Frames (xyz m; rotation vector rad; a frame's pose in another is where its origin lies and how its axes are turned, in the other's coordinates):
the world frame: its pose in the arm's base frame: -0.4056 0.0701 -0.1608 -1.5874 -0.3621 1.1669
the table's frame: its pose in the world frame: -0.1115 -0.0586 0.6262 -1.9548 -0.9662 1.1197
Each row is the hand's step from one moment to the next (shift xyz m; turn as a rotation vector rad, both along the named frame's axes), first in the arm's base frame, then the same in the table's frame.
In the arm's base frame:
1: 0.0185 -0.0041 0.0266 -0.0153 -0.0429 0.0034
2: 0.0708 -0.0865 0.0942 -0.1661 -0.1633 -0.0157
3: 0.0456 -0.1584 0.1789 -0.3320 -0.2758 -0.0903
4: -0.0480 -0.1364 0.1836 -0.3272 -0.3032 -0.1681
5: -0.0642 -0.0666 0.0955 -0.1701 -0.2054 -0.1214
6: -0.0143 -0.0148 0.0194 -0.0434 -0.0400 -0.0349
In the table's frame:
1: -0.0198 0.0248 0.0077 0.0056 -0.0100 0.0442
2: -0.0487 0.0996 0.0952 0.0248 -0.1490 0.1780
3: -0.1132 0.1030 0.1891 0.0906 -0.3172 0.2926
4: -0.1438 0.0119 0.1838 0.1721 -0.3294 0.2985
5: -0.0845 -0.0320 0.0976 0.1347 -0.1753 0.1923
6: -0.0171 -0.0076 0.0212 0.0346 -0.0468 0.0362

